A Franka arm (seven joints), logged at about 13 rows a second.
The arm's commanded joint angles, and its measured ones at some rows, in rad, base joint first. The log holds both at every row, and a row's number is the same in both.
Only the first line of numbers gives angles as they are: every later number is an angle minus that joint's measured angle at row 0.
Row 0, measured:
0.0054 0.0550 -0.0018 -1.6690 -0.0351 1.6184 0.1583
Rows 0 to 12, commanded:
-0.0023 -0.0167 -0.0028 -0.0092 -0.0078 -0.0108 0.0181
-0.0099 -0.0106 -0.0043 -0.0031 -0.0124 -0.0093 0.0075
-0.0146 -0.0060 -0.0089 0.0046 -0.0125 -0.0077 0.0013
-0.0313 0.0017 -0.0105 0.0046 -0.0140 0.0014 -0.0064
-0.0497 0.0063 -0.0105 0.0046 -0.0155 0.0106 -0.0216
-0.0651 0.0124 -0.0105 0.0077 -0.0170 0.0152 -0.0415
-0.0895 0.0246 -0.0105 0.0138 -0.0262 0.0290 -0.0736
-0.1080 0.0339 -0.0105 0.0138 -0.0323 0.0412 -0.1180
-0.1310 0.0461 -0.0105 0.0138 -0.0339 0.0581 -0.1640
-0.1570 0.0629 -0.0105 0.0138 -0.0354 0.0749 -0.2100
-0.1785 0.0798 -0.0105 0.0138 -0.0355 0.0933 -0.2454
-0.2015 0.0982 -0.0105 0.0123 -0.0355 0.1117 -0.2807
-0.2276 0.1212 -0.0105 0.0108 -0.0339 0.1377 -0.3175
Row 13, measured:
-0.1786 0.0829 -0.0228 0.0010 -0.0267 0.1038 -0.2457
